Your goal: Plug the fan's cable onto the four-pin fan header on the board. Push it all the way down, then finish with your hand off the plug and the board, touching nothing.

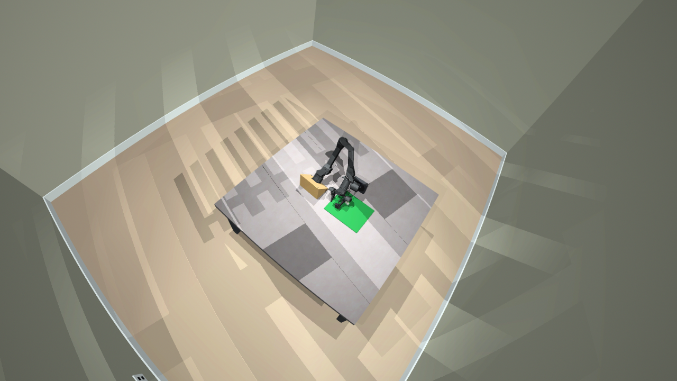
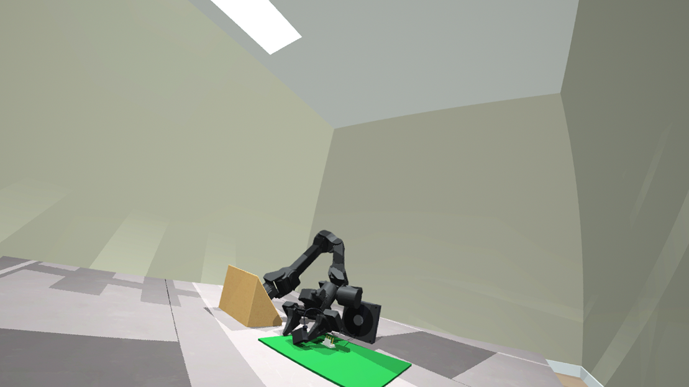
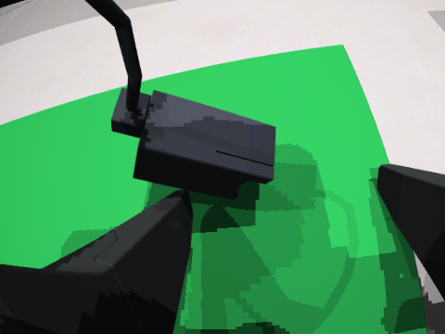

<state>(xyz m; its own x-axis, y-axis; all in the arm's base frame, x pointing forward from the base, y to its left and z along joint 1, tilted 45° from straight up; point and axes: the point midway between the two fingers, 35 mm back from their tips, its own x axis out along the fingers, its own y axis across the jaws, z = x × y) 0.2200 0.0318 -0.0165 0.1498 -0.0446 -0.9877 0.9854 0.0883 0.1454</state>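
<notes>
Right now my gripper tip is 30 mm short of the black fan plug and 10 mm below it. Round my gripper tip: green board 100 mm ahead, 50 mm to the left, 20 mm below; then black fan 30 mm ahead, 230 mm to the left, 50 mm above.
</notes>
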